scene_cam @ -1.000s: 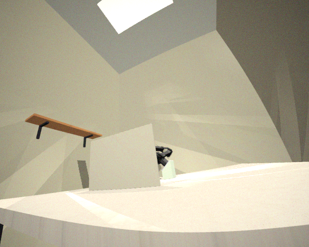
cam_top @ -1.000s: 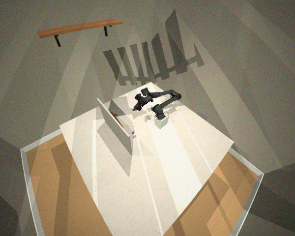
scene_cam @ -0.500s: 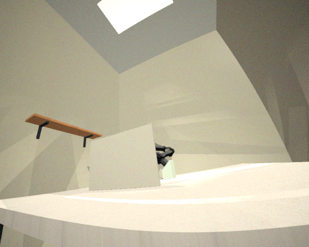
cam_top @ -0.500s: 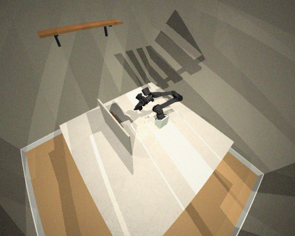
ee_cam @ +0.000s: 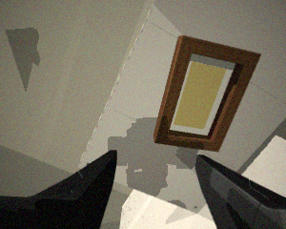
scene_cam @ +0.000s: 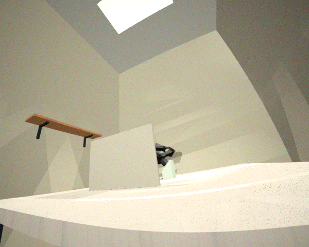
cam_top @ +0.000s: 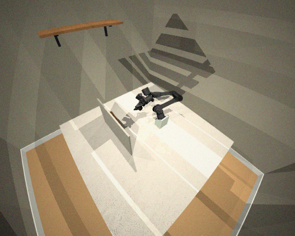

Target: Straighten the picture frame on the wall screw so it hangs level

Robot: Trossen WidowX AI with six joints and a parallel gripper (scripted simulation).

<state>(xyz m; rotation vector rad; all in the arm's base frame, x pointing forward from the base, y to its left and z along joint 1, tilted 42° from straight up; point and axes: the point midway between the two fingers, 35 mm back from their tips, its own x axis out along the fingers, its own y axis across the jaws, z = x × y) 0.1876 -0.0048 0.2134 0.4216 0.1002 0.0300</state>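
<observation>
Now: gripper tip 19 cm short of the wooden picture frame, 9 cm above it and 3 cm to the left of it. The rest, counted from my gripper tip: upright wall panel 20 cm ahead, 10 cm below, 1 cm to the right.
</observation>
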